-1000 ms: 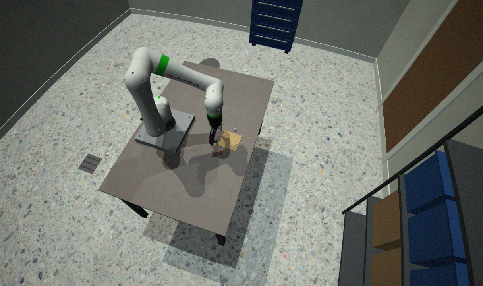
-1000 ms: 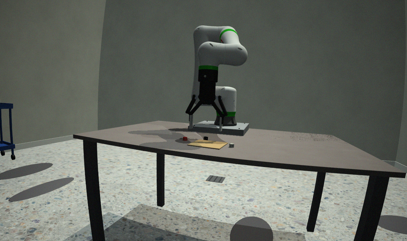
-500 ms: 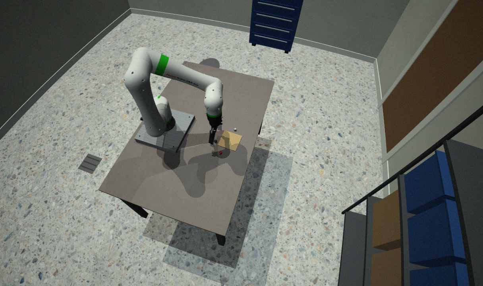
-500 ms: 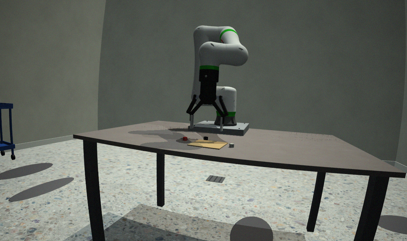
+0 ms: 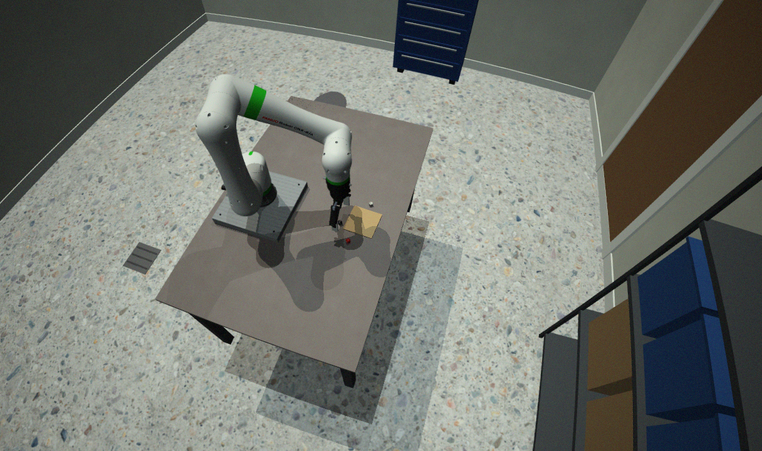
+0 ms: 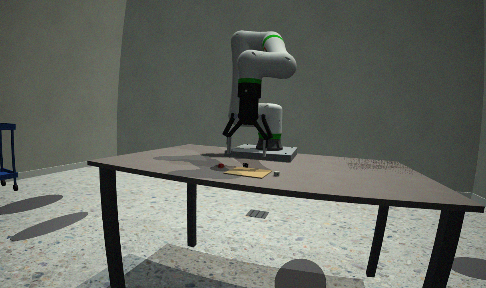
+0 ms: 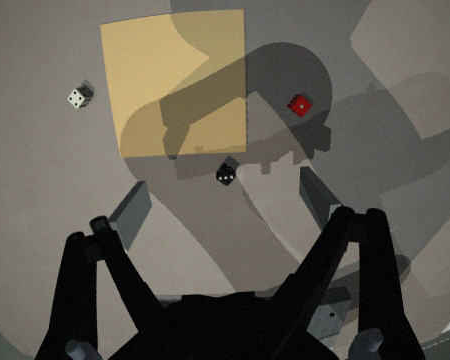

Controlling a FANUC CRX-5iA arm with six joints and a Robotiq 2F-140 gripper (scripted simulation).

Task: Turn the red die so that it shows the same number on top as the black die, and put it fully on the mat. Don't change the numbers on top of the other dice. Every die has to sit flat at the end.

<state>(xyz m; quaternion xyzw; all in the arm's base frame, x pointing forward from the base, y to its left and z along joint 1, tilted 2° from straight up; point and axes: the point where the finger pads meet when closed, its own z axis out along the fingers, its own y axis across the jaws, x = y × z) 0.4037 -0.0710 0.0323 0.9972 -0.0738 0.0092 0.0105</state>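
Now: hand 1 cm past the black die and 5 cm above it. From my hand the other things lie so: tan mat (9 cm ahead, 3 cm to the left, 6 cm below); red die (5 cm ahead, 9 cm to the right, 5 cm below); white die (12 cm ahead, 13 cm to the left, 5 cm below).
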